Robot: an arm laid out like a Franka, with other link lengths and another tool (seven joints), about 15 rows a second.
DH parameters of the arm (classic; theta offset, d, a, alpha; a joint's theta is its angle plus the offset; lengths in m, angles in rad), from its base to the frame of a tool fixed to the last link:
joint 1: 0 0.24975 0 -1.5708
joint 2: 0 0 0 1.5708
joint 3: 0 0.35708 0.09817 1.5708
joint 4: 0 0 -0.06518 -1.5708
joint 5: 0 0.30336 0 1.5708
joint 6: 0 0 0.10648 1.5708
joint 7: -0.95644 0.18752 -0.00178 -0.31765
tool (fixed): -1.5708 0.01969 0 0
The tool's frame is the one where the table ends.
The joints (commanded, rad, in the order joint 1, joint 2, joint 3, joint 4, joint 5, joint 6, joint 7), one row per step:
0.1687 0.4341 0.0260 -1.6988 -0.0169 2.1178 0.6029
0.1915 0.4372 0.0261 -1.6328 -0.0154 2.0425 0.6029
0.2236 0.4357 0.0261 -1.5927 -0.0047 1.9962 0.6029
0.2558 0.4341 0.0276 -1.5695 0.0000 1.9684 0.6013
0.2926 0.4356 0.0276 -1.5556 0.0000 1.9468 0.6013
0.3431 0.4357 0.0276 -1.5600 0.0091 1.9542 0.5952
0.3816 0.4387 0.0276 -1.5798 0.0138 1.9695 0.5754
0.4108 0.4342 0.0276 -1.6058 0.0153 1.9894 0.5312
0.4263 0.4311 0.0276 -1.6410 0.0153 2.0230 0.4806
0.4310 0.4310 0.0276 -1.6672 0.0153 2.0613 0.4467
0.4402 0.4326 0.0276 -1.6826 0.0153 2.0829 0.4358
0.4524 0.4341 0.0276 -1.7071 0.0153 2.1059 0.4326
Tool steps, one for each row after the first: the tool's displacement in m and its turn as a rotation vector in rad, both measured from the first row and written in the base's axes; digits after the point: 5 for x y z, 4 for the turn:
0.00159 0.01496 0.01651 -0.0017 0.0123 0.0212
-0.00127 0.03670 0.02879 0.0061 0.0190 0.0481
-0.00616 0.05830 0.03634 0.0098 0.0231 0.0812
-0.01353 0.08068 0.03883 0.0070 0.0322 0.1180
-0.02427 0.11269 0.03770 0.0152 0.0320 0.1710
-0.03573 0.13546 0.02933 0.0172 0.0407 0.2271
-0.04605 0.15156 0.02377 0.0187 0.0429 0.2996
-0.05290 0.15928 0.01505 0.0202 0.0415 0.3653
-0.05389 0.16212 0.00854 0.0241 0.0296 0.4034
-0.05662 0.16727 0.00362 0.0253 0.0252 0.4233
-0.06269 0.17285 -0.00463 0.0243 0.0282 0.4383

